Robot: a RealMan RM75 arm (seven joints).
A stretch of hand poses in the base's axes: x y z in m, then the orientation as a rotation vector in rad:
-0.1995, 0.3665, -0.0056, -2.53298, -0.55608, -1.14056
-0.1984, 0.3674, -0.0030, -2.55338, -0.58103, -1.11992
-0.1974, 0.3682, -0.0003, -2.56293, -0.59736, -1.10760
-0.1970, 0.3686, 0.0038, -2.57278, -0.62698, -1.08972
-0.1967, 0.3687, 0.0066, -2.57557, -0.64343, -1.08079
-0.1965, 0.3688, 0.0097, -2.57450, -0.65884, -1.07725
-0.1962, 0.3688, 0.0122, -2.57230, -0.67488, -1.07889
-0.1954, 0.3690, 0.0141, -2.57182, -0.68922, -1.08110
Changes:
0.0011, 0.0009, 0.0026, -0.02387, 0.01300, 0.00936
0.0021, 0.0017, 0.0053, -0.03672, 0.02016, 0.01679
0.0025, 0.0021, 0.0094, -0.05494, 0.02914, 0.03243
0.0028, 0.0022, 0.0122, -0.06315, 0.03310, 0.04202
0.0030, 0.0023, 0.0153, -0.06871, 0.03311, 0.05150
0.0033, 0.0023, 0.0178, -0.07454, 0.02936, 0.06051
0.0041, 0.0025, 0.0197, -0.08113, 0.02566, 0.06764

